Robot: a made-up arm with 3 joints.
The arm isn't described. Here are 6 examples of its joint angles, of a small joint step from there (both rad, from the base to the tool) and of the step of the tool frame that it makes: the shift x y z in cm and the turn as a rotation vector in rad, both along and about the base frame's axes.
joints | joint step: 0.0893 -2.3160 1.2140 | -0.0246 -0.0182 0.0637
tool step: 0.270 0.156 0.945 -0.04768 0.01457 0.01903
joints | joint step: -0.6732 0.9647 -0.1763 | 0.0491 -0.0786 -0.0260
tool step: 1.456 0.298 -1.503 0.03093 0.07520 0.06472
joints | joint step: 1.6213 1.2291 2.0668 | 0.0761 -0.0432 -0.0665
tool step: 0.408 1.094 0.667 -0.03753 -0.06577 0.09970
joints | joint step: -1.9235 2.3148 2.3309 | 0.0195 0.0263 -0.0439
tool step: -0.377 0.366 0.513 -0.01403 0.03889 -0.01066
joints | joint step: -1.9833 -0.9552 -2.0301 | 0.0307 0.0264 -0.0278
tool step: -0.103 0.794 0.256 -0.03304 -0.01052 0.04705
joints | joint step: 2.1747 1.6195 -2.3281 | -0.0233 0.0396 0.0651
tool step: -0.734 -0.041 1.025 -0.00341 0.07599 -0.01883
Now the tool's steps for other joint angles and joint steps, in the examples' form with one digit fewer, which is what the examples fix.
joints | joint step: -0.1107 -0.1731 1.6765 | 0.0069 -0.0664 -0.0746
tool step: 0.83 -0.24 -0.58 0.0223 0.0644 0.0799
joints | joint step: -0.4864 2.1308 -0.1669 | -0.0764 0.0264 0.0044
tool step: 0.30 0.93 -0.23 -0.0100 -0.0247 -0.0740
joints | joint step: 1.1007 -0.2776 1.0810 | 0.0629 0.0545 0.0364
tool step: -0.02 0.72 0.85 0.0455 -0.0313 0.0276
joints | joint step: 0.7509 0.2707 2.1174 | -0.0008 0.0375 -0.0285
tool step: 0.57 0.18 0.14 0.0196 -0.0330 0.0265
